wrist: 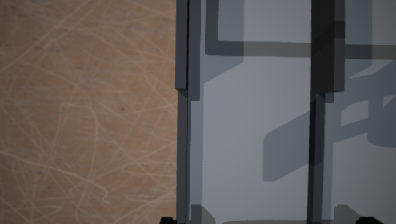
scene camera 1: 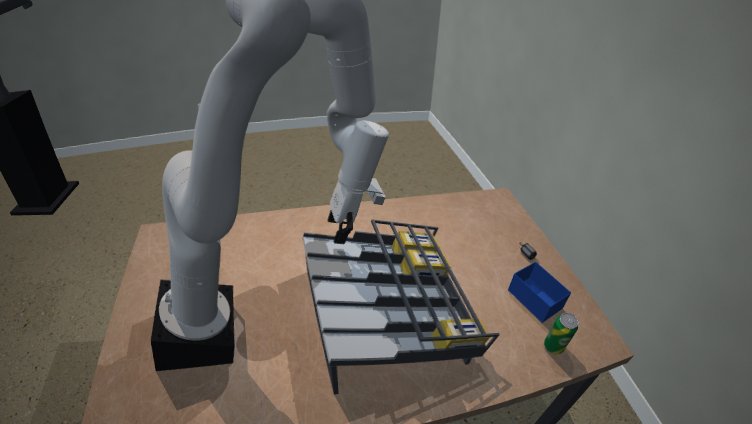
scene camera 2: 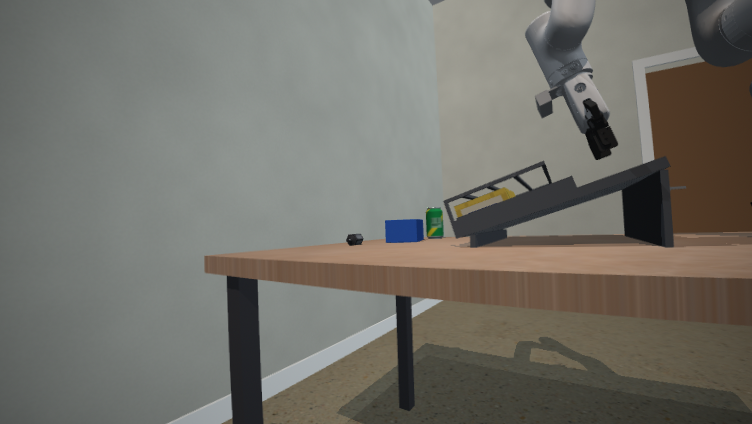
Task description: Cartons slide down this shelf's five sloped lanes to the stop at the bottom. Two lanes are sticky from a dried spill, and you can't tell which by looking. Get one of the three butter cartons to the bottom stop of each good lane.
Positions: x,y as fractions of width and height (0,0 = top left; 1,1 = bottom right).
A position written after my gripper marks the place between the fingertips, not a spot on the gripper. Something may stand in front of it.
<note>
In view: my gripper (scene camera 2: 0.81,0.36).
My gripper is seen too in scene camera 1 (scene camera 1: 0.45,0.55).
</note>
